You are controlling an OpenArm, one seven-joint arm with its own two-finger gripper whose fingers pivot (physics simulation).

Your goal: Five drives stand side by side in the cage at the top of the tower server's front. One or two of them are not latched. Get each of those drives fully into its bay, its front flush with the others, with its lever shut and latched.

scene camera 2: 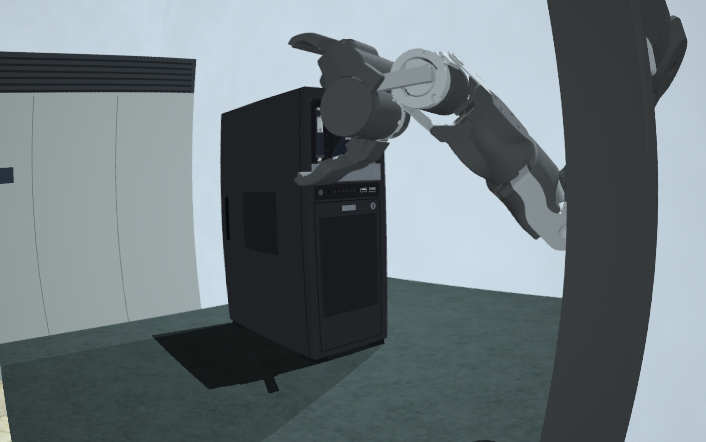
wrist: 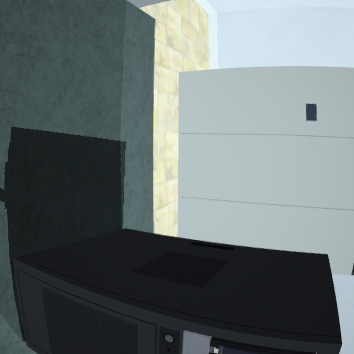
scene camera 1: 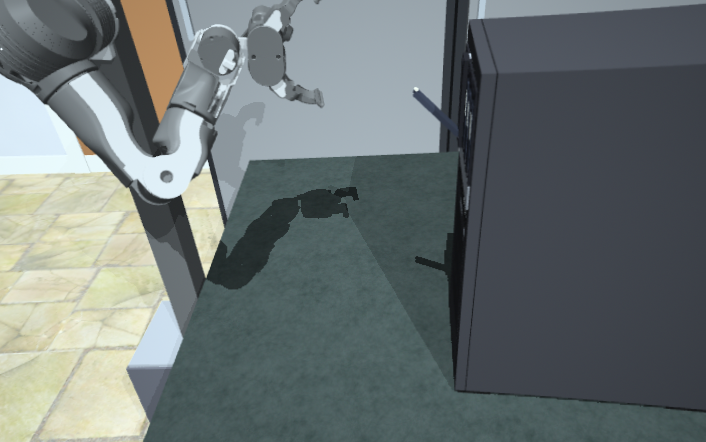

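Note:
The dark tower server (scene camera 1: 583, 208) (scene camera 2: 265, 281) (wrist: 280, 300) stands upright. In scene camera 1 one drive lever (scene camera 1: 435, 110) sticks out from the upper front, its free end raised and away from the tower. In scene camera 2 the leftmost drive (scene camera 2: 319, 143) shows upright in the cage; my hand covers most of the others, so how they sit cannot be told. The wrist view cuts the cage off at its lower edge, with part of one drive (wrist: 265, 350) showing. My gripper (scene camera 1: 319, 50) (scene camera 2: 295, 110) is wide open and empty, in front of the tower and apart from the lever.
The tower stands on a green table top (scene camera 1: 312, 338) (scene camera 2: 468, 364) (wrist: 75, 75). A dark post (scene camera 2: 604, 234) rises beside the arm. A pale cabinet (scene camera 2: 78, 208) (wrist: 260, 170) stands beyond the table. A light box (scene camera 1: 156, 338) is at the table's left side.

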